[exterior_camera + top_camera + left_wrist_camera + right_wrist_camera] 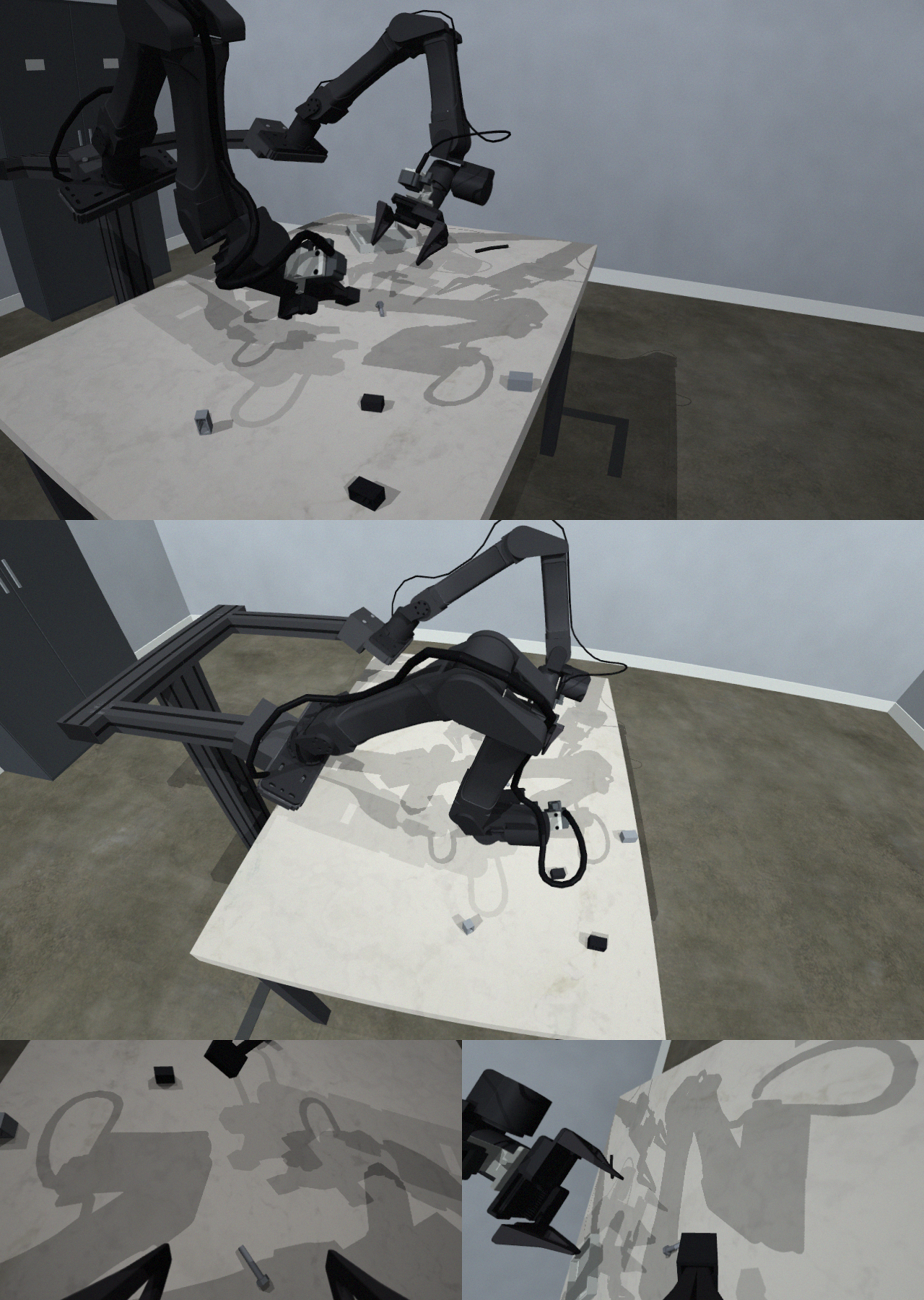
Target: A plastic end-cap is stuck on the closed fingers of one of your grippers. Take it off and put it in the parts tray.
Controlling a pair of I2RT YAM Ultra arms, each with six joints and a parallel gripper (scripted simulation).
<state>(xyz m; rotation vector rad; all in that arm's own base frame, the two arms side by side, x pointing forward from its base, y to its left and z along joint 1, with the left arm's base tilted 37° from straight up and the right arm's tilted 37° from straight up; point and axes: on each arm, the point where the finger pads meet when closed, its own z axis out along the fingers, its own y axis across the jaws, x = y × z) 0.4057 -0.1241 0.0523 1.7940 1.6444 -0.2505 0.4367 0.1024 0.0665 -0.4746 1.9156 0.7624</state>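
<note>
Now: the black end-cap 18 cm to the right of my left hand, 3 cm ahead of it and 1 cm below it. Round my left hand: bolt 13 cm below, 4 cm behind; then thin black strip 44 cm to the left, 13 cm below, 1 cm ahead; then hollow grey piece 42 cm to the right, 12 cm below, 5 cm behind.
The black end-cap is right at my right hand. The rest, counted from my right hand: bolt: 70 mm behind, 190 mm to the left, 120 mm below; then thin black strip: 10 mm behind, 630 mm to the left, 120 mm below; then hollow grey piece: 80 mm behind, 240 mm to the right, 110 mm below.
</note>
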